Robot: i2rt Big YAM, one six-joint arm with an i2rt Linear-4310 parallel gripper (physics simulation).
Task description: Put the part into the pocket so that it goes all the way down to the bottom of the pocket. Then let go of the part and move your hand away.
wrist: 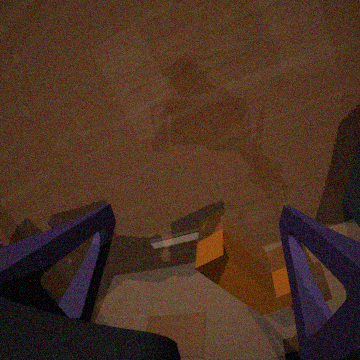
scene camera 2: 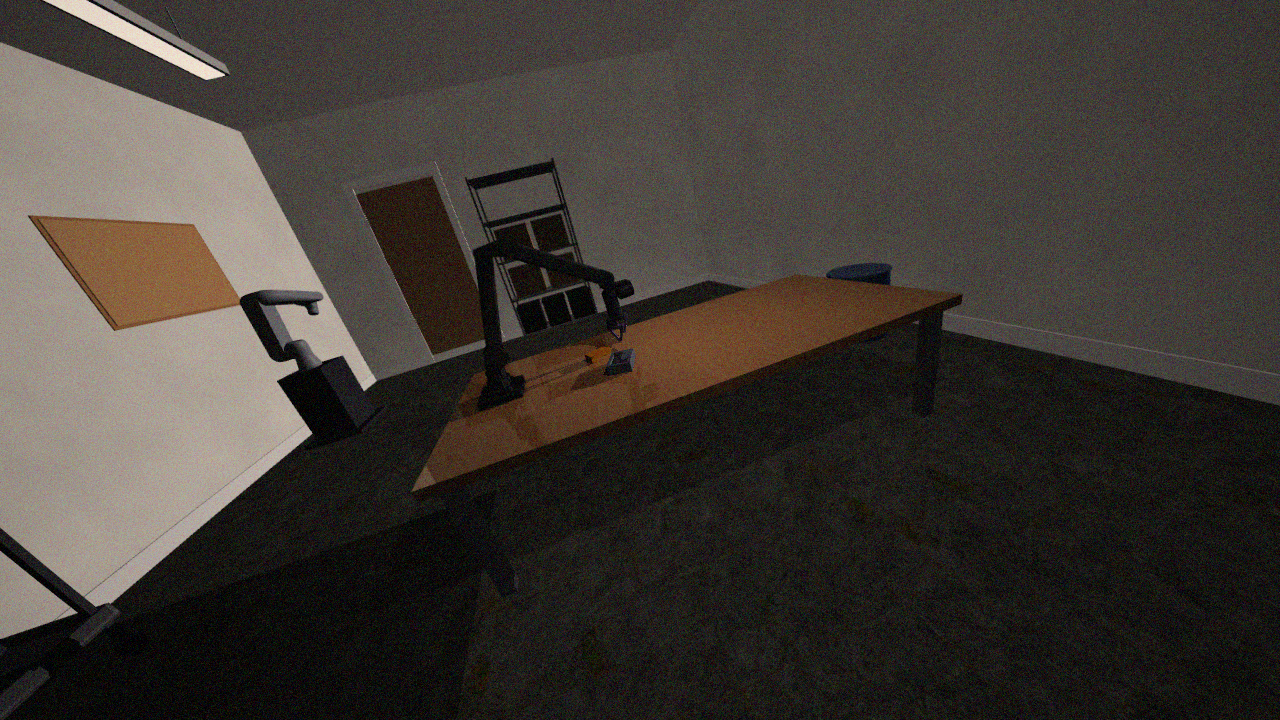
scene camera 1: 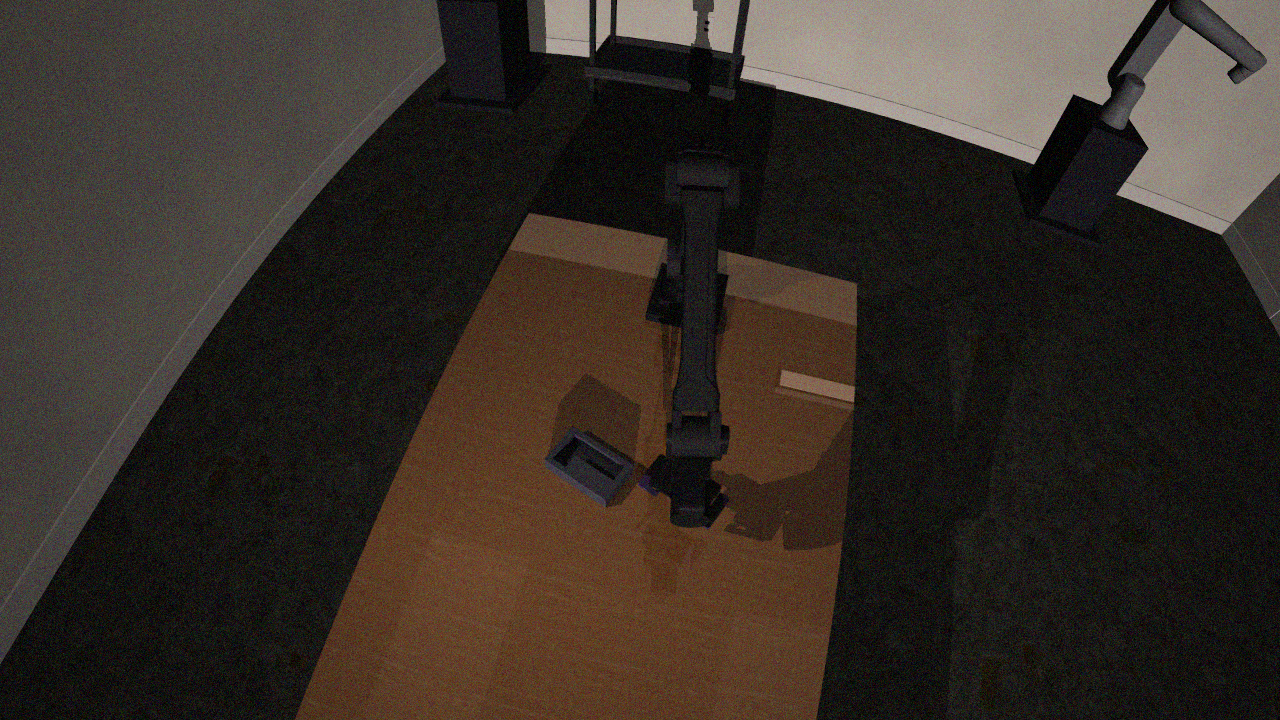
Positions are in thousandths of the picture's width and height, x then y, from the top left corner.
Note:
My gripper (scene camera 1: 531,706) is open, holding nothing. Also in view: an orange L-shaped part (wrist: 610,715). I also see a pocket (scene camera 1: 457,644).
My gripper shows as well in the wrist view (wrist: 540,596).

